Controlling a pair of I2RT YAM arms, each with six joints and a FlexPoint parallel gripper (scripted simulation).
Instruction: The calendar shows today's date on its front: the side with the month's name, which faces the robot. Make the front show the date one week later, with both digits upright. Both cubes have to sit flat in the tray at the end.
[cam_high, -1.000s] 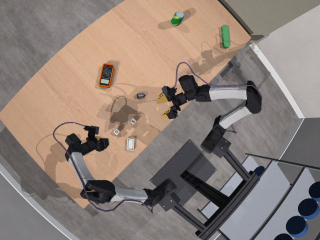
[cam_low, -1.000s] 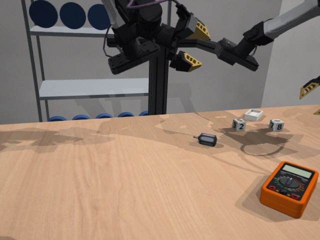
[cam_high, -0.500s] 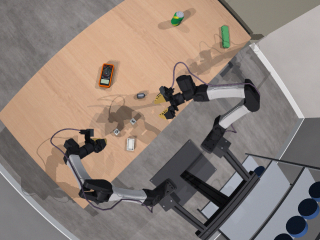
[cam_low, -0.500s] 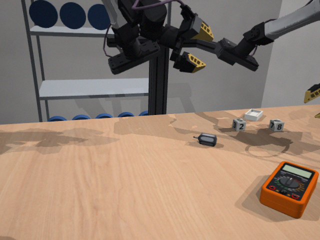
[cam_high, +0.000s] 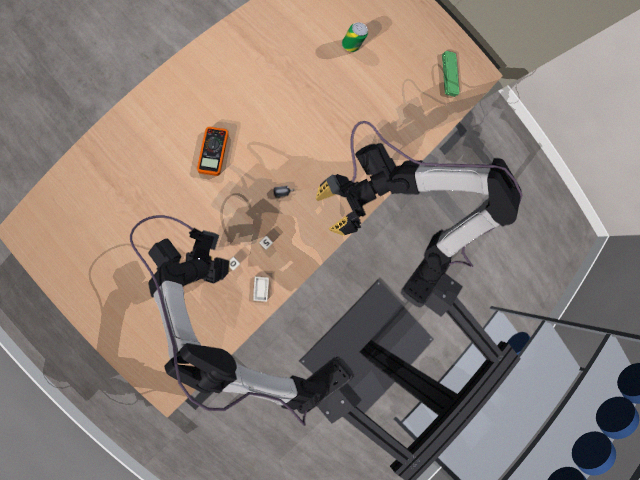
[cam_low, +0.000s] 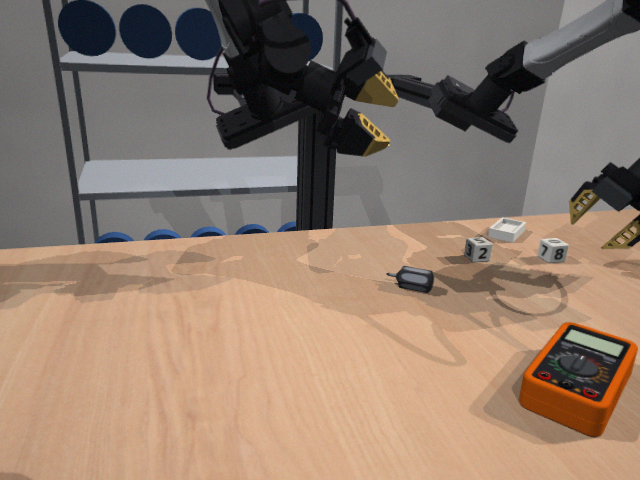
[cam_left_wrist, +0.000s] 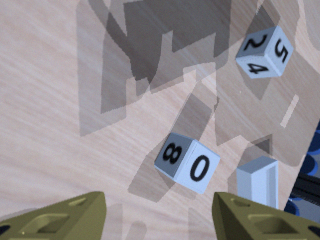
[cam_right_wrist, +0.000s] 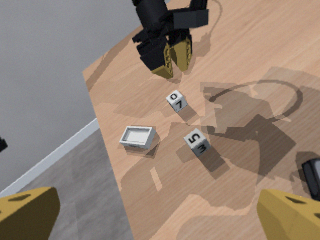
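Note:
Right now my left hand is 150 mm past the white tray, 50 mm above it and 40 mm to the left of it. The rest, counted from my left hand: green case: 1090 mm to the right, 50 mm below, 50 mm behind.

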